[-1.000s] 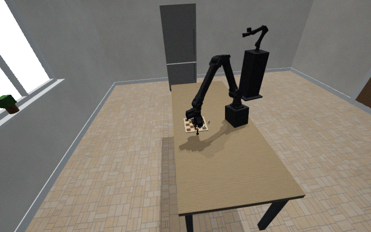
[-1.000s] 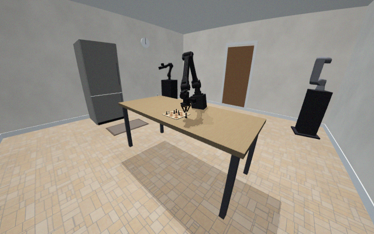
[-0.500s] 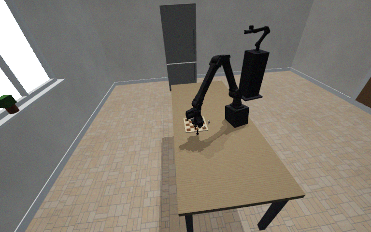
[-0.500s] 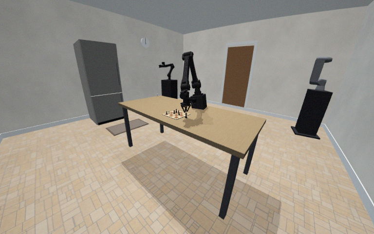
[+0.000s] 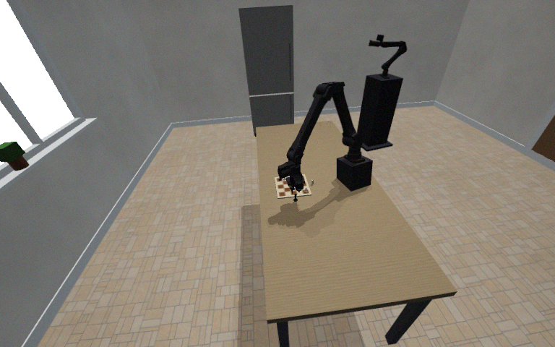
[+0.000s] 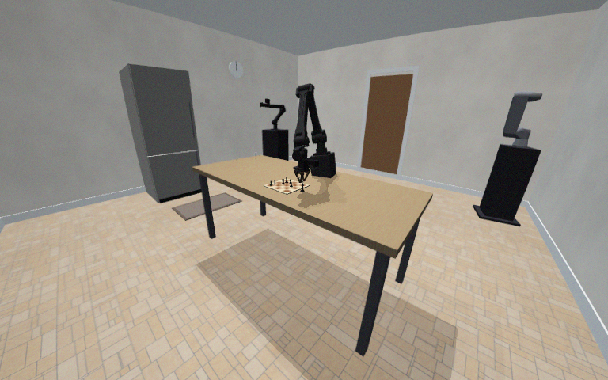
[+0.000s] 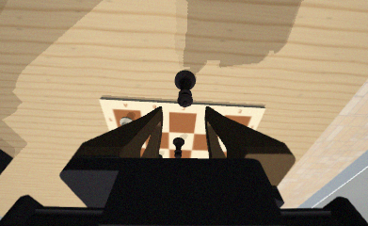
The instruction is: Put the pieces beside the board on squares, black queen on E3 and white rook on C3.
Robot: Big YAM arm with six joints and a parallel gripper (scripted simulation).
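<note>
The black queen is 4 cm below my hand. Also, from my hand: chessboard (13 cm to the right, 6 cm below, 3 cm behind).
</note>
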